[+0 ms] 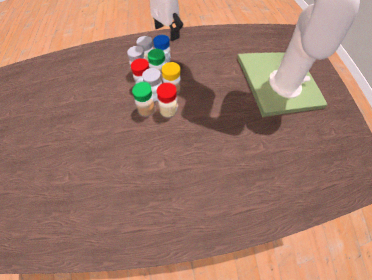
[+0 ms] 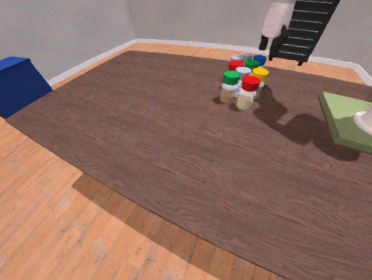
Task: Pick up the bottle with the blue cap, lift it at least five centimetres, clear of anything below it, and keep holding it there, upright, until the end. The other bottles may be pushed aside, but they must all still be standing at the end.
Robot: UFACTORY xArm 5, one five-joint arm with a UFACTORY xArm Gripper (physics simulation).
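Places are measured from the arm's base along level axes (x left, y back, z up), in metres.
Where they show: gripper, fingertip midpoint: [image 1: 166, 33] [image 2: 266, 53]; arm's base, link origin: [image 1: 285, 84].
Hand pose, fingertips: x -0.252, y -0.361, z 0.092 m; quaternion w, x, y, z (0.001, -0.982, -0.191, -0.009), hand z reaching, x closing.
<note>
Each offset is from my fingertips to the top centre of the thing.
The bottle with the blue cap {dx +0.013, dy -0.023, dz -0.012 m} [image 1: 161, 42] [image 2: 259, 60] stands upright at the back right of a tight group of bottles, its lower part largely hidden by those in front. Beside and in front of it are a grey-capped bottle {dx -0.002, dy -0.080, dz -0.012 m} [image 1: 144, 43] and a green-capped bottle {dx +0.082, dy -0.056, dz -0.012 m} [image 1: 156, 56] [image 2: 252, 65]. My gripper [image 1: 166, 30] [image 2: 267, 53] is open and empty, its black fingers apart. It appears behind and above the blue cap, near the table's back edge, not touching the bottle. Its exact height is hard to tell.
Other standing bottles include a yellow-capped one {dx +0.160, dy -0.028, dz -0.012 m} [image 1: 171, 71] [image 2: 260, 75], a red-capped one {dx +0.237, dy -0.060, dz -0.012 m} [image 1: 166, 92] [image 2: 251, 83] and a green-capped one {dx +0.212, dy -0.125, dz -0.012 m} [image 1: 142, 91] [image 2: 231, 77] at the front. The arm's base stands on a green slab [image 1: 292, 107] [image 2: 345, 135] to the right.
</note>
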